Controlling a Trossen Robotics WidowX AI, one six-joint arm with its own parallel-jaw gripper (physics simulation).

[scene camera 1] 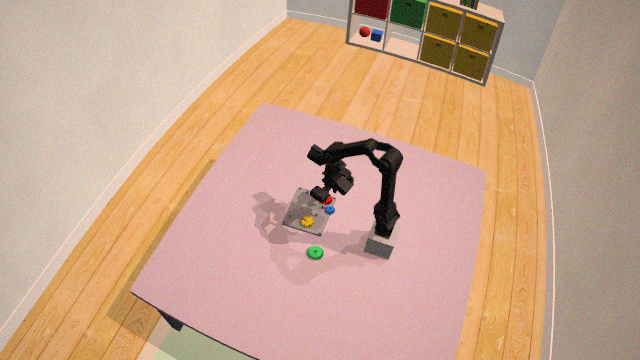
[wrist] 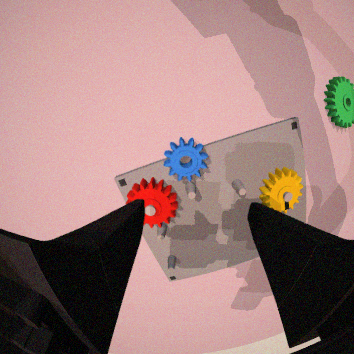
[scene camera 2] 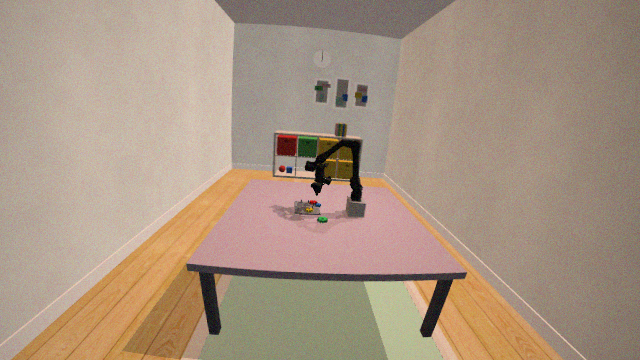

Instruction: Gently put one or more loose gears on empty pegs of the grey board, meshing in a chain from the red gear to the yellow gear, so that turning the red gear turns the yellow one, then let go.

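Places are measured from the arm's base along level axes (x up, y right, z ahead), in millimetres.
Pixels of known places: gripper, between the fingertips: (scene camera 1: 329, 197) (wrist: 198, 208) (scene camera 2: 318, 194); arm's base, origin of its link: (scene camera 1: 384, 230) (scene camera 2: 355, 199).
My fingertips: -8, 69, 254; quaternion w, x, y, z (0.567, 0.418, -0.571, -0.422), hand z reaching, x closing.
Ahead of a thing's pixels: the offset from my fingertips to its top centre, as dx, dy, dz. Level surfaces: height alone.
The grey board {-67, -32, +70} (scene camera 1: 294, 215) (wrist: 280, 134) lies on the table. The red gear {-73, +47, +29} (scene camera 1: 328, 200) (scene camera 2: 312, 202) (wrist: 162, 199) and the yellow gear {-72, -95, +53} (scene camera 1: 307, 222) (scene camera 2: 309, 210) (wrist: 274, 192) sit on pegs. The blue gear {-73, +2, -7} (scene camera 1: 330, 210) (scene camera 2: 318, 205) (wrist: 197, 160) lies across the board's edge, close to the red gear, and no peg shows in its hole. Several bare pegs show in the wrist view, two between red and yellow. The green gear {-81, -214, -34} (scene camera 1: 310, 254) (scene camera 2: 322, 219) (wrist: 336, 101) lies on the table apart from the board. My gripper (wrist: 198, 208) is open and empty above the board, its fingers partly hiding it.
The arm's grey base block (scene camera 1: 379, 248) (scene camera 2: 356, 208) stands on the pink table {dx -97} (scene camera 1: 225, 240) (scene camera 2: 260, 245) to the right of the board. A shelf unit (scene camera 2: 300, 133) stands beyond the table by the far wall. Shadows of the arm fall on the board and table.
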